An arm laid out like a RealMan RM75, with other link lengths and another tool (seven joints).
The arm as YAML. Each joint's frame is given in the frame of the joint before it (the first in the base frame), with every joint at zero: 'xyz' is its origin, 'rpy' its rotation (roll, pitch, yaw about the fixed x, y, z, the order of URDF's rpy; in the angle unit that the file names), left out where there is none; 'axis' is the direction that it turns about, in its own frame. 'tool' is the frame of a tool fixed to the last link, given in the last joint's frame.
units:
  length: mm
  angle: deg
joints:
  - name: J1
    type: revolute
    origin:
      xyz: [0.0, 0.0, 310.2]
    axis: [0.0, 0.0, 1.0]
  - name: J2
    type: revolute
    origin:
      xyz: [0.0, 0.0, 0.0]
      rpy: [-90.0, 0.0, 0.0]
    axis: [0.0, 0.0, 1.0]
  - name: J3
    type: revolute
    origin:
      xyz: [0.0, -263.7, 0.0]
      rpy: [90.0, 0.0, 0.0]
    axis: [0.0, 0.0, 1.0]
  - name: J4
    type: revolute
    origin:
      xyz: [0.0, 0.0, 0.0]
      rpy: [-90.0, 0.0, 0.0]
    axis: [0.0, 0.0, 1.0]
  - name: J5
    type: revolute
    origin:
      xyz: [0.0, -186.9, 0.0]
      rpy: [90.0, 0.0, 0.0]
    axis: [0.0, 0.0, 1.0]
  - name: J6
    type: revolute
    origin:
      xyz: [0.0, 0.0, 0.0]
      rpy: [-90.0, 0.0, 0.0]
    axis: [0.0, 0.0, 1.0]
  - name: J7
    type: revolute
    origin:
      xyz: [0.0, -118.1, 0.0]
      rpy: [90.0, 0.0, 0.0]
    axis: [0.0, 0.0, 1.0]
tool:
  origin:
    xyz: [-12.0, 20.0, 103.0]
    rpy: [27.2, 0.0, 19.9]
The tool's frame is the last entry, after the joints.
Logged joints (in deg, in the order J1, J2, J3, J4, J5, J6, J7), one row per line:
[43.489, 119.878, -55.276, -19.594, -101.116, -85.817, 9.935]
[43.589, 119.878, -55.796, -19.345, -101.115, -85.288, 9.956]
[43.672, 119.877, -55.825, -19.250, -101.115, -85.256, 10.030]
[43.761, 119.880, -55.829, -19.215, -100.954, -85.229, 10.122]
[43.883, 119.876, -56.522, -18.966, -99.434, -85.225, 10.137]
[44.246, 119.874, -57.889, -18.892, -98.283, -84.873, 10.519]
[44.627, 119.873, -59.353, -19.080, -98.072, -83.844, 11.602]
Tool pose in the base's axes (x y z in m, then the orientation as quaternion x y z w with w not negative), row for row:
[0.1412, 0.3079, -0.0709, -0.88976, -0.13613, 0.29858, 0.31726]
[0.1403, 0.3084, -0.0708, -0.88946, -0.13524, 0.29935, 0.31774]
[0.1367, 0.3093, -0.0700, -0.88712, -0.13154, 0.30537, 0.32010]
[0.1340, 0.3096, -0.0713, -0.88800, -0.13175, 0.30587, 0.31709]
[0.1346, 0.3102, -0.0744, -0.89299, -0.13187, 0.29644, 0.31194]
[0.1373, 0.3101, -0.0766, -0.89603, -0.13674, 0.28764, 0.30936]
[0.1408, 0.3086, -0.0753, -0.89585, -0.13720, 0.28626, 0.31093]
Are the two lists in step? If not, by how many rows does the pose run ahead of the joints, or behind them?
The pose runs 2 rows ahead of the joints: the pose in row i belongs to the joints in row i + 2.
